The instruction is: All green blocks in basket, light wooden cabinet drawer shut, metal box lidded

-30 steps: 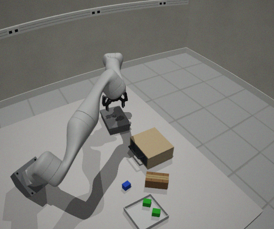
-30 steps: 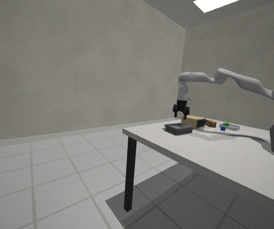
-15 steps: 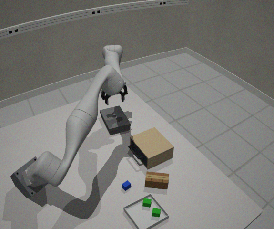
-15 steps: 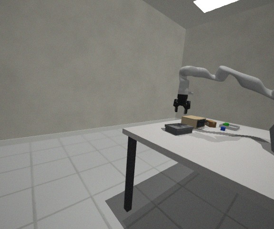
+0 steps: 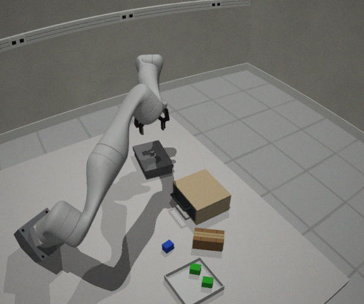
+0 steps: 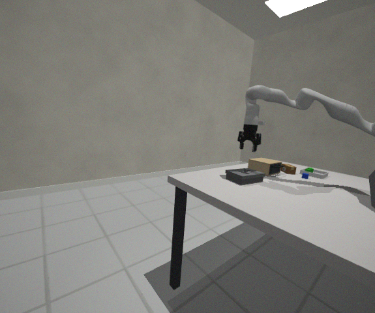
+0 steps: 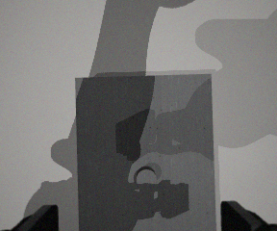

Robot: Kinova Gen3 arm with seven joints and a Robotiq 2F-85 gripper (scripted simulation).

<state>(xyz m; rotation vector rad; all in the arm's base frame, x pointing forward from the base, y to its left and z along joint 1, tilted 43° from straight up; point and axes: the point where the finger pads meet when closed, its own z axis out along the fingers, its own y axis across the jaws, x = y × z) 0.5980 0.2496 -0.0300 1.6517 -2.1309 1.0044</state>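
My hand is 49 cm to the left of the darker brown wooden box, 15 cm above it and 13 cm past it. From my hand the other things lie so: blue block (41 cm to the right, 26 cm behind, 17 cm below); then light wooden cabinet (32 cm to the right, 14 cm below, 2 cm behind); then knobbed lid (13 cm below, 1 cm behind).
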